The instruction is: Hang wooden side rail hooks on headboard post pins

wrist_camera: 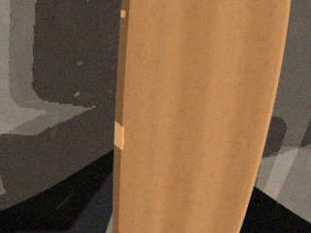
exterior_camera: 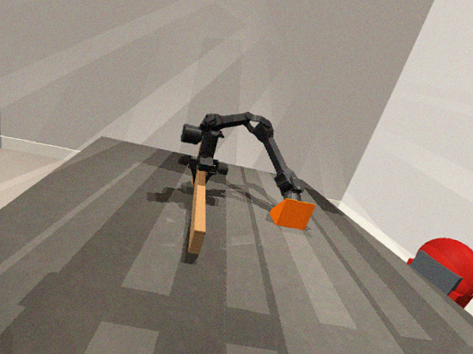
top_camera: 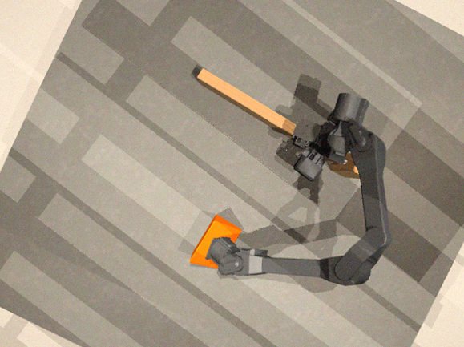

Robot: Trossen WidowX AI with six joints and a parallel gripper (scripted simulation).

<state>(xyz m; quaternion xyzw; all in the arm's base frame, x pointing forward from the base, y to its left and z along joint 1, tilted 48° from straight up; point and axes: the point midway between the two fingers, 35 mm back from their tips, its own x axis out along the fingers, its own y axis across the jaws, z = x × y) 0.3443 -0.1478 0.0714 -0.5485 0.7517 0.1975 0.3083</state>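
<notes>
My gripper tip is now 20 mm past the wooden headboard post, 100 mm to the left of it and 50 mm below it.
</notes>
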